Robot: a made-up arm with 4 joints.
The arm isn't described. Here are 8 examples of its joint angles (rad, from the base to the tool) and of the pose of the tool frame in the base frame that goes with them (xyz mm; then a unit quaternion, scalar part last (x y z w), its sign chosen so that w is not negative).
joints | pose
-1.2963 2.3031 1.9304 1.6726 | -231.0 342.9 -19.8 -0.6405 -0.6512 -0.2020 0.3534
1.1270 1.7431 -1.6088 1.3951 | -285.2 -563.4 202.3 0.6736 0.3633 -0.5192 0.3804
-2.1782 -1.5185 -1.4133 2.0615 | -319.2 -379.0 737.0 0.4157 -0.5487 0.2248 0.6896
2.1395 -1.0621 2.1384 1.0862 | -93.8 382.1 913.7 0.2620 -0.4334 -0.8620 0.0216
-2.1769 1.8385 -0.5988 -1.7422 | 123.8 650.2 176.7 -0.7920 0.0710 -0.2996 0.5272
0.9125 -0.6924 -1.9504 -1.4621 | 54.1 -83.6 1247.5 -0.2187 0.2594 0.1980 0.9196
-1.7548 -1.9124 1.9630 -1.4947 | 2.7 -507.0 406.6 0.4168 -0.7027 0.4338 0.3799
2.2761 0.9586 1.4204 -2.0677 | 357.1 -500.5 805.4 0.2627 0.3790 -0.2277 0.8576
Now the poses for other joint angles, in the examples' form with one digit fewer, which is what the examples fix.
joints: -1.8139 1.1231 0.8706 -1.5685
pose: 56 629 773 -0.452 0.281 0.260 0.805
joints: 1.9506 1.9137 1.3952 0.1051
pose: 392 -515 268 -0.265 0.773 -0.575 0.029
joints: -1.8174 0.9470 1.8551 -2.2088
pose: 256 613 745 -0.091 0.447 0.802 0.385
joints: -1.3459 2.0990 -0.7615 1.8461
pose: -130 466 30 -0.511 0.700 0.458 0.197
